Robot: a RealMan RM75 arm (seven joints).
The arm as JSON. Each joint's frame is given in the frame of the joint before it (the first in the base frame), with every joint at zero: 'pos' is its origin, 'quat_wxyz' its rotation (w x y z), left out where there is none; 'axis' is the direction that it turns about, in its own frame. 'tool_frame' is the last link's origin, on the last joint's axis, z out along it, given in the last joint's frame.
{
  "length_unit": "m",
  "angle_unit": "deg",
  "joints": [
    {
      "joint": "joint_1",
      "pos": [
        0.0,
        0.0,
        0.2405
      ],
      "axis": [
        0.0,
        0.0,
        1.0
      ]
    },
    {
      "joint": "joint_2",
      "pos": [
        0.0,
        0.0,
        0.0
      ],
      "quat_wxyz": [
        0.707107,
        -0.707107,
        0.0,
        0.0
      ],
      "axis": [
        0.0,
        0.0,
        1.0
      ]
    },
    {
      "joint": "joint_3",
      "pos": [
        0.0,
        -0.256,
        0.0
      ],
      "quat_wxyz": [
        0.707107,
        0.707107,
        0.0,
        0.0
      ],
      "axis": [
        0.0,
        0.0,
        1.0
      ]
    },
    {
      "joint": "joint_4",
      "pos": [
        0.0,
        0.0,
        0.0
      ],
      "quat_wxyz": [
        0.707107,
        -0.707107,
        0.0,
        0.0
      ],
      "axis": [
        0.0,
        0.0,
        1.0
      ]
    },
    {
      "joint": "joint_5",
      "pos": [
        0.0,
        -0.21,
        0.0
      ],
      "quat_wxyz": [
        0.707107,
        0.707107,
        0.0,
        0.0
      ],
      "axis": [
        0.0,
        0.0,
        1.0
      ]
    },
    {
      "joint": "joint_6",
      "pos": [
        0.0,
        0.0,
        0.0
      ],
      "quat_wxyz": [
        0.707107,
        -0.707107,
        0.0,
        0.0
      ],
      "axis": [
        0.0,
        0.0,
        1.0
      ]
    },
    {
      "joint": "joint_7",
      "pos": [
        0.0,
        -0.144,
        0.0
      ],
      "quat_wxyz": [
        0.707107,
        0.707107,
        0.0,
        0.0
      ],
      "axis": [
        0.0,
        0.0,
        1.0
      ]
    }
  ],
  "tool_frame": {
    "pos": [
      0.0,
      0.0,
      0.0
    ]
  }
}
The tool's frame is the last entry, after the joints.
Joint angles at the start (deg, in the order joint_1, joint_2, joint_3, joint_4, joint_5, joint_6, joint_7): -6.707 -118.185 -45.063 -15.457 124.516 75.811 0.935
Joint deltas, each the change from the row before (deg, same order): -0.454 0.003 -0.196 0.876 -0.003 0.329 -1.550; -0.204 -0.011 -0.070 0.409 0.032 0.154 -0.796; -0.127 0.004 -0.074 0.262 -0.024 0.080 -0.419; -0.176 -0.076 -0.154 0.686 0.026 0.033 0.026; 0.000 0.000 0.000 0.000 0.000 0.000 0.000; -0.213 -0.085 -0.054 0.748 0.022 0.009 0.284; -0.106 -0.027 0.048 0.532 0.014 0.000 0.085; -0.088 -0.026 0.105 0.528 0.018 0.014 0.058; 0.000 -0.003 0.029 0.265 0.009 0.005 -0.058; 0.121 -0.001 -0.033 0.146 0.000 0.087 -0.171; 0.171 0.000 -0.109 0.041 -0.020 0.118 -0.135; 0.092 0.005 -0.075 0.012 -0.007 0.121 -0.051; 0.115 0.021 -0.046 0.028 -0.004 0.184 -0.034; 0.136 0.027 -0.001 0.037 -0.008 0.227 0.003
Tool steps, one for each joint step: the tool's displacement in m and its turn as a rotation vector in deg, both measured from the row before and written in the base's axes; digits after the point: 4 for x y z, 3 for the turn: -0.0011 0.0011 0.0022 0.222 -0.885 -0.194; -0.0004 0.0005 0.0008 0.060 -0.486 -0.121; -0.0005 0.0003 0.0007 0.083 -0.227 -0.012; -0.0016 -0.0003 0.0007 -0.040 0.450 0.289; 0.0000 0.0000 0.0000 0.000 0.000 0.000; -0.0015 -0.0003 0.0005 -0.165 0.752 0.288; -0.0013 -0.0005 0.0003 -0.187 0.461 0.205; -0.0012 -0.0007 0.0002 -0.228 0.442 0.177; -0.0009 -0.0006 0.0003 -0.090 0.142 0.138; -0.0009 -0.0012 0.0004 0.056 -0.059 0.147; -0.0008 -0.0012 0.0006 0.180 -0.111 0.157; -0.0003 -0.0006 0.0005 0.146 -0.036 0.041; -0.0003 -0.0008 0.0006 0.155 0.020 0.010; -0.0003 -0.0010 0.0006 0.141 0.078 -0.012
